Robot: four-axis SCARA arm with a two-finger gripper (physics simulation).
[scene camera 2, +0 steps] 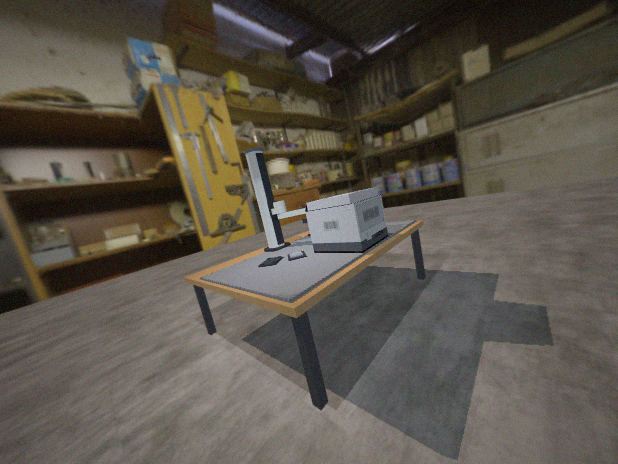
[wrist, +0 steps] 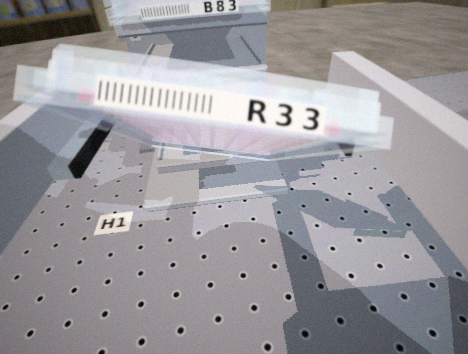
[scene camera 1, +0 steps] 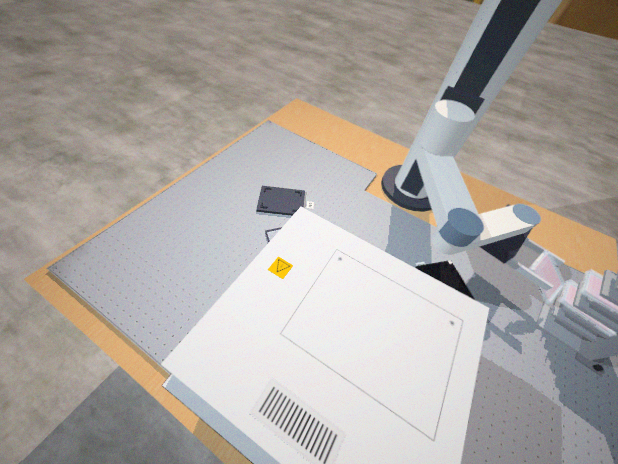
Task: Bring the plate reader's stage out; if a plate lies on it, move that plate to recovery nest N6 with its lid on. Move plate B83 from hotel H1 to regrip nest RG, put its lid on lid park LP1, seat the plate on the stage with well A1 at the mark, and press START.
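Places are measured from the arm's base along level axes (x right, y back, z down), in millimetres.
Where they show: gripper, fingertip midpoint: (wrist: 210, 84) (scene camera 1: 555, 275); arm's base at its link origin: (scene camera 2: 277, 247) (scene camera 1: 411, 188).
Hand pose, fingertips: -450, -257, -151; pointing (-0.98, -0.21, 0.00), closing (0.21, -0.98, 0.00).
Observation:
Things, the pixels of their top centre, and the offset from my fingertips, as dx, dy, dz. "spot": a spot on its surface instead.
- Plate B83 at a spot on its surface: (wrist: 190, 9) spot: -46, -1, -25
- label H1 at a spot on its surface: (wrist: 114, 223) spot: -72, +93, +138
- plate reader at its top centre: (scene camera 1: 345, 329) (scene camera 2: 341, 194) +418, -545, -209
- black flat piece at a spot on its surface: (scene camera 1: 446, 276) spot: +230, -125, +79
- dark nest at its top centre: (scene camera 1: 281, 198) (scene camera 2: 270, 259) +820, -145, +121
- small outlined frame at its top centre: (scene camera 1: 289, 238) +694, -271, +116
My gripper (scene camera 1: 546, 278) (wrist: 210, 84) is shut on plate R33, a clear lidded plate with pink contents. Plate R33 (scene camera 1: 546, 269) (wrist: 210, 107) is plainly tilted and skewed between the fingers, above the deck. In the wrist view its label edge faces the camera and its pink body slopes below that edge. Plate B83 (wrist: 190, 9) is at the top of the wrist view, on a grey stand behind R33. The label H1 (wrist: 114, 223) is on the deck below. The plate reader (scene camera 1: 370, 320) (scene camera 2: 345, 222) is a white box. A black flat piece (scene camera 1: 446, 276) shows at its edge, perhaps the stage. START does not show.
Several stacked plates (scene camera 1: 585, 305) stand at the right of scene camera 1, close to the gripper. A dark nest (scene camera 1: 281, 200) (scene camera 2: 271, 261) and a small outlined frame (scene camera 1: 270, 234) lie beyond the reader. The arm's column (scene camera 1: 420, 170) (scene camera 2: 265, 200) stands at the table edge.

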